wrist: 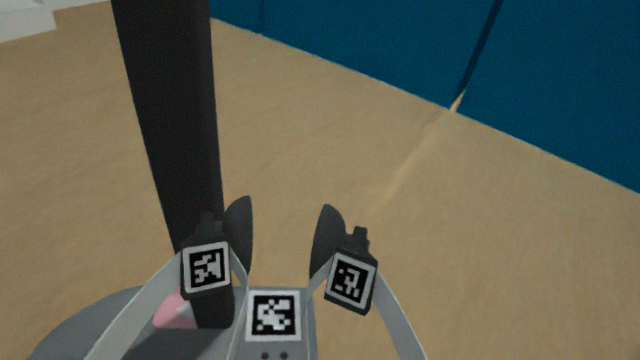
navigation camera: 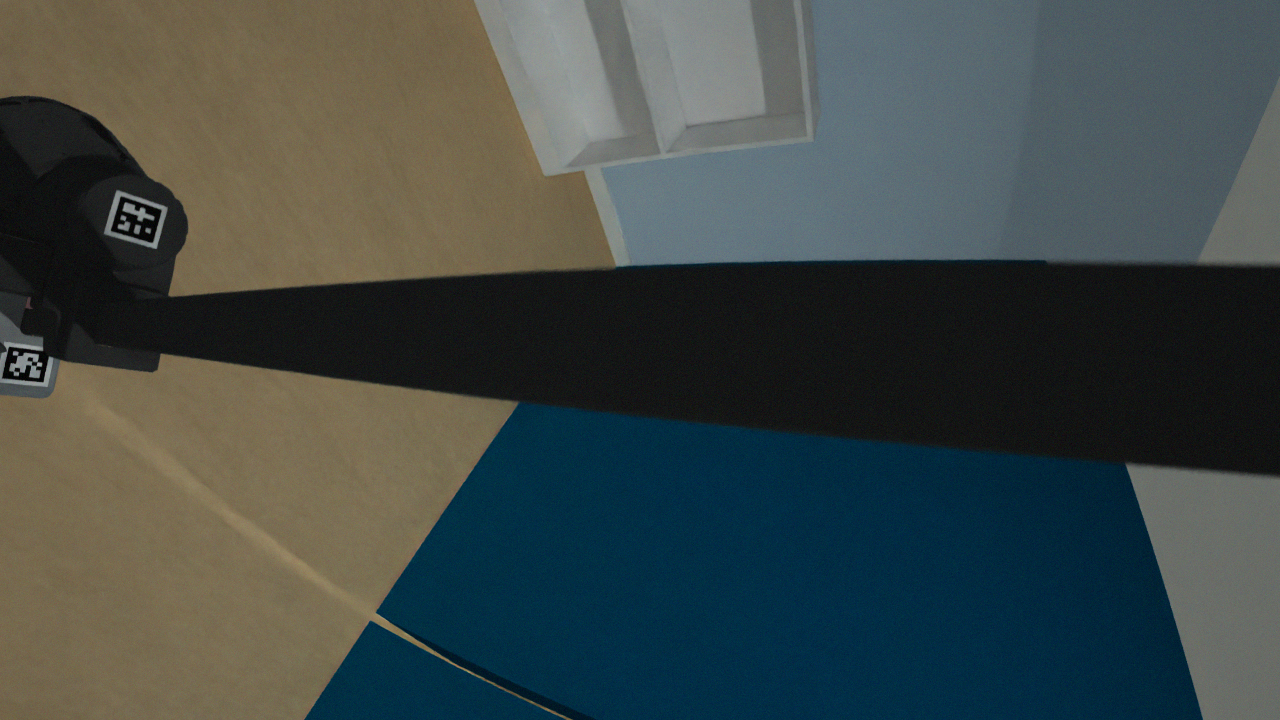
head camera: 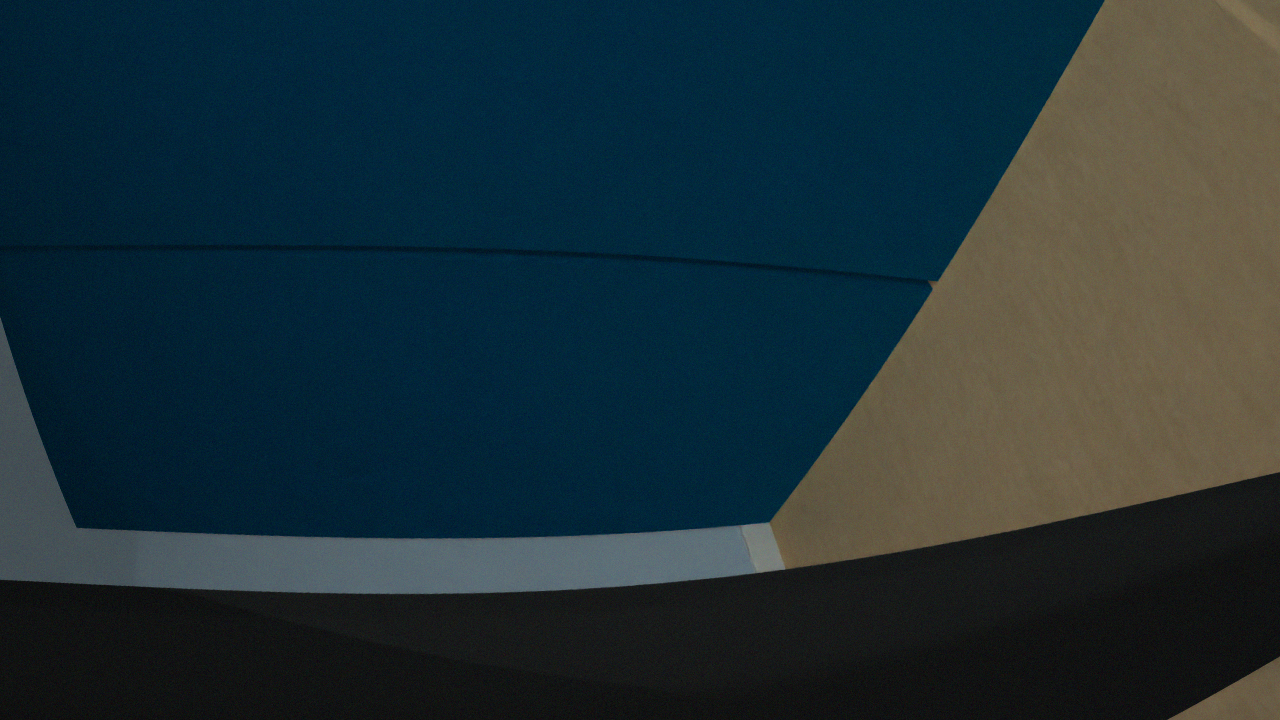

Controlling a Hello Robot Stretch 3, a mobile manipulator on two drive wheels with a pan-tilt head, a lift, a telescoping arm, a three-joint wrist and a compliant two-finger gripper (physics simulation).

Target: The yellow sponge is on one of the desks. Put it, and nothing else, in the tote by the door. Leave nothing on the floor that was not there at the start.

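Places are measured from the robot's base along level axes (x down, y back, z left), in centimetres.
Where they show: gripper, between the fingertips: [wrist: 285, 225].
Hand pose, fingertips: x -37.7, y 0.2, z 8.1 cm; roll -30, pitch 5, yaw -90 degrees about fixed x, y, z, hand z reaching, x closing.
Observation:
After its pixels a point has its place.
My gripper [wrist: 285, 225] {x -37.7, y 0.2, z 8.1 cm} is open in the wrist view. Its two dark fingertips stand apart, with bare tan floor showing between them. It is above my grey base, beside the black mast [wrist: 172, 125] {x -41.7, y 6.6, z 11.6 cm}. The yellow sponge does not show in these views. The tote and the door do not show either. No desk top can be made out.
Large dark blue panels [head camera: 447, 376] [navigation camera: 805, 573] {x -114.2, y -27.5, z 124.8 cm} [wrist: 350, 40] {x -11.3, y -27.1, z 125.1 cm} rise from the tan floor [head camera: 1100, 313] {x 0.0, y 8.2, z 104.1 cm} [navigation camera: 313, 179] {x 0.0, y 53.3, z 57.4 cm} [wrist: 500, 250] {x 0.0, y -49.6, z 33.6 cm}. A white shelf unit [navigation camera: 738, 129] {x -78.2, y 111.6, z 152.5 cm} stands against the light blue wall [navigation camera: 939, 188] {x -148.3, y 102.5, z 189.2 cm}. My black mast [navigation camera: 805, 349] {x -123.3, y 6.6, z 11.6 cm} crosses the navigation view.

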